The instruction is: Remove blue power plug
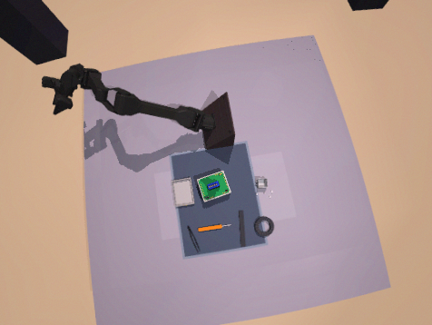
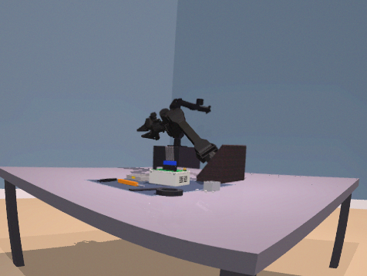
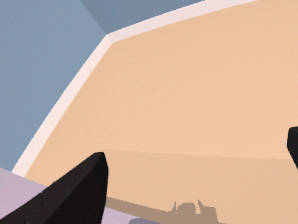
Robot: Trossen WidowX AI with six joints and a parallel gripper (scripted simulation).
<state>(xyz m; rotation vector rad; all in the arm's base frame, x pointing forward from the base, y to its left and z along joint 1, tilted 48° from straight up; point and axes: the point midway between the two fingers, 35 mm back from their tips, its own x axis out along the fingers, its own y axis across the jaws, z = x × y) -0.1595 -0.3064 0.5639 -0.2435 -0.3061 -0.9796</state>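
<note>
Now: gripper tip 62 cm to the right of the blue power plug, 42 cm short of it and 11 cm above it. Round my gripper tip: black bar (71 cm to the left, 62 cm ahead, 19 cm below); grey tray (48 cm to the left, 42 cm ahead, 19 cm below); dark blue mat (62 cm to the left, 47 cm ahead, 20 cm below).
</note>
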